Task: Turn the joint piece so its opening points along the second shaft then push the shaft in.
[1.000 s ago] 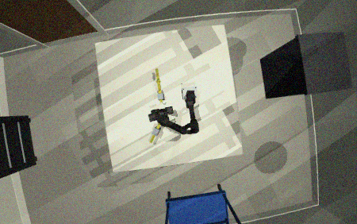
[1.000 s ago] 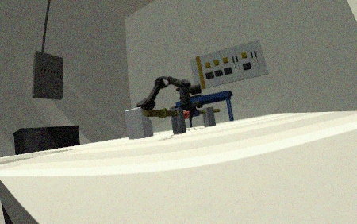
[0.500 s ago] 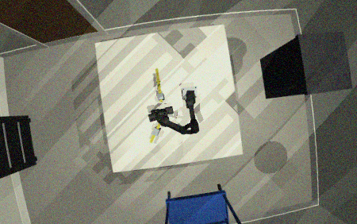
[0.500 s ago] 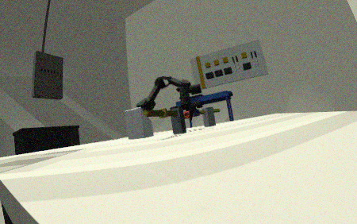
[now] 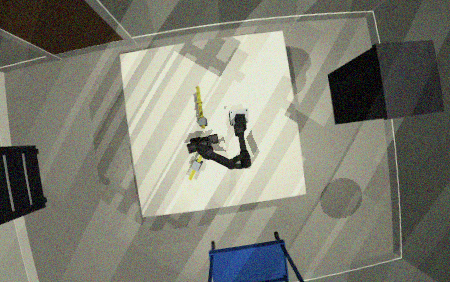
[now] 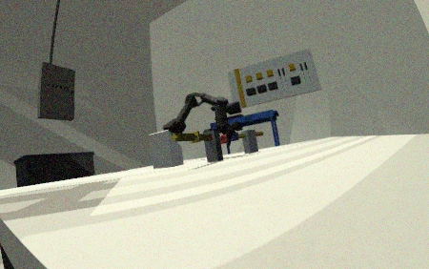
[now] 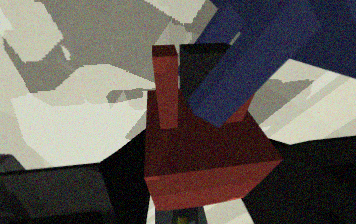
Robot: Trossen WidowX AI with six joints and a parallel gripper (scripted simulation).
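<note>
Right now my gripper tip is 4 cm below the red joint piece and 3 cm to the right of it.
</note>
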